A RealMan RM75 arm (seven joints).
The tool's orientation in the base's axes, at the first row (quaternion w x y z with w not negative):
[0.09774, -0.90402, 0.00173, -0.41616]
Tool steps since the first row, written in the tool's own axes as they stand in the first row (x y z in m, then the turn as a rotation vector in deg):
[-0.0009, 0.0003, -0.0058, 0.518, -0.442, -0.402]
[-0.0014, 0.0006, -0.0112, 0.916, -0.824, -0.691]
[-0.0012, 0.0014, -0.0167, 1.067, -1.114, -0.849]
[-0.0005, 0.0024, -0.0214, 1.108, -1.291, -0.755]
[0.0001, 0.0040, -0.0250, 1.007, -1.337, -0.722]
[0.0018, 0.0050, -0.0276, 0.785, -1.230, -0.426]
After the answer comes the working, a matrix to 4 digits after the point.
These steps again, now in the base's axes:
[-0.0049, -0.0012, 0.0029, 0.001, 0.319, 0.723]
[-0.0093, -0.0024, 0.0059, 0.014, 0.610, 1.274]
[-0.0132, -0.0042, 0.0094, -0.029, 0.854, 1.540]
[-0.0162, -0.0061, 0.0128, 0.055, 1.040, 1.542]
[-0.0184, -0.0083, 0.0152, 0.010, 1.100, 1.454]
[-0.0192, -0.0099, 0.0180, 0.096, 1.066, 1.080]

The tool's axes in the first row as the columns of a matrix, in the base's axes (rounded; the answer above uses it unrounded):
[0.6536, 0.0782, 0.7528]
[-0.0845, -0.9809, 0.1753]
[0.7521, -0.1782, -0.6345]

